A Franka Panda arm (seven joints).
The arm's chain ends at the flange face. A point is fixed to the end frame.
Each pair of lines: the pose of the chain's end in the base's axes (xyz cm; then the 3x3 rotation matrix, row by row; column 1 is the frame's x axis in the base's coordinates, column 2 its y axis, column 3 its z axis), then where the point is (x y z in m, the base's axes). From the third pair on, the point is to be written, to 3 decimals.
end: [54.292 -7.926 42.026], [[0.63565 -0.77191 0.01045], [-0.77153 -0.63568 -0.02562], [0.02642 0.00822 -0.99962]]
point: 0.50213 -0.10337 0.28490
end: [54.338 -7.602 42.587], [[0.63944 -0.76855 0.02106], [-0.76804 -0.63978 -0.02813], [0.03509 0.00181 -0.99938]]
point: 0.50414 -0.10070 0.29015
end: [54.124 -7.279 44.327], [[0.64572 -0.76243 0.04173], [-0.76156 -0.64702 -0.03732], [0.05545 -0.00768 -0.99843]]
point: 0.505 -0.099 0.307
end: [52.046 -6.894 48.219], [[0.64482 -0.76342 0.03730], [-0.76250 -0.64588 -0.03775], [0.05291 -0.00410 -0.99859]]
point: 0.484 -0.095 0.346
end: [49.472 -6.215 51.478], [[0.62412 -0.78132 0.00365], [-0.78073 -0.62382 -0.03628], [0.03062 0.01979 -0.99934]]
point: 0.453 -0.087 0.380
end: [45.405 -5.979 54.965], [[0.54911 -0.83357 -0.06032], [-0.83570 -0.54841 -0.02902], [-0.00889 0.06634 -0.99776]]
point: 0.402 -0.080 0.418
